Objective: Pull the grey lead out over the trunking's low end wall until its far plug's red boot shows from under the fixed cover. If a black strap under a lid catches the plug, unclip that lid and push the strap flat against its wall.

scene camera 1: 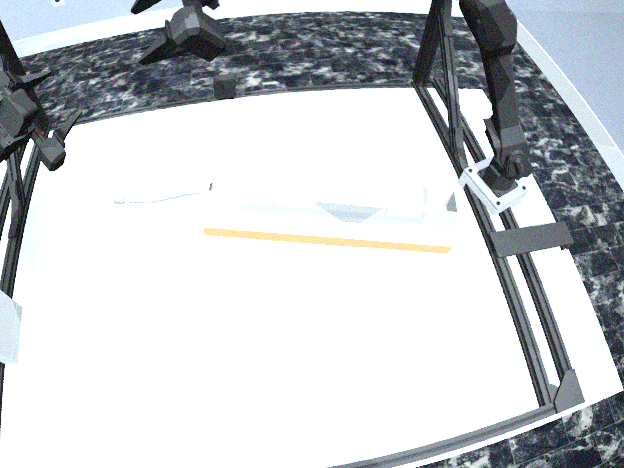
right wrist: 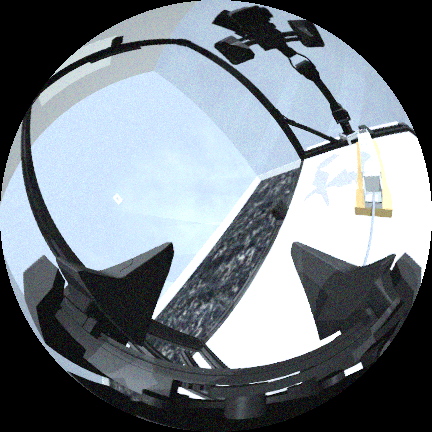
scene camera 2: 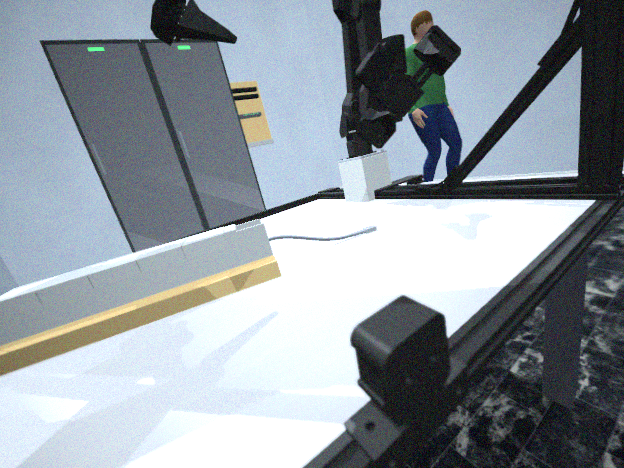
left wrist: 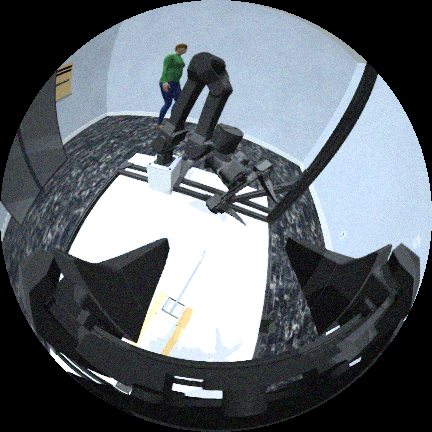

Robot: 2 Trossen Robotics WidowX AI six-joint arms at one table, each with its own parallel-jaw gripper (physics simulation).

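Observation:
The grey lead (scene camera 1: 161,199) (scene camera 2: 322,238) (left wrist: 189,280) (right wrist: 372,240) runs from the trunking's near end across the white table, slightly curved. Its loose end (scene camera 1: 118,202) (scene camera 2: 372,229) lies flat. The pale trunking (scene camera 1: 441,219) (scene camera 2: 151,264) stands on a yellow-brown base (scene camera 1: 327,241) (scene camera 2: 151,308) (left wrist: 180,327) (right wrist: 374,212). Glare blurs its lids and cover. No red boot or black strap can be made out. My left gripper (scene camera 1: 137,36) (left wrist: 229,244) (right wrist: 282,42) is open and empty, high beyond the trunking. My right gripper (scene camera 1: 65,93) (left wrist: 261,213) (right wrist: 234,248) is open and empty, raised beyond the lead's loose end.
Black frame rails (scene camera 1: 519,312) (scene camera 2: 524,292) edge the white table. A black camera block (scene camera 2: 400,347) stands on the front rail in scene camera 2. Dark cabinets (scene camera 2: 151,141) and a person in green (scene camera 2: 433,90) (left wrist: 172,70) are beyond the table.

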